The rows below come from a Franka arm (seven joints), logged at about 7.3 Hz.
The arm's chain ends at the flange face. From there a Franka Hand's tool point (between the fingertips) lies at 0.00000 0.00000 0.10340 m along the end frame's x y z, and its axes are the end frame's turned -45 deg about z.
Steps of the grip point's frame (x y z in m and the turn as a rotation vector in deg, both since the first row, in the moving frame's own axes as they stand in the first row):
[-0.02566, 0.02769, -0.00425, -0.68, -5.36, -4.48]
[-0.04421, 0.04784, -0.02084, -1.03, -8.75, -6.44]
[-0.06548, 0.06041, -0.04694, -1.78, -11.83, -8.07]
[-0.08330, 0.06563, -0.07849, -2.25, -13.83, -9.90]
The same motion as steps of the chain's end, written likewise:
[0.00709, 0.02980, -0.00379, -4.27, -3.31, -4.48]
[0.01166, 0.05213, -0.01962, -6.92, -5.46, -6.44]
[0.00789, 0.07093, -0.04470, -9.62, -7.11, -8.07]
[0.00030, 0.08383, -0.07542, -11.37, -8.19, -9.90]

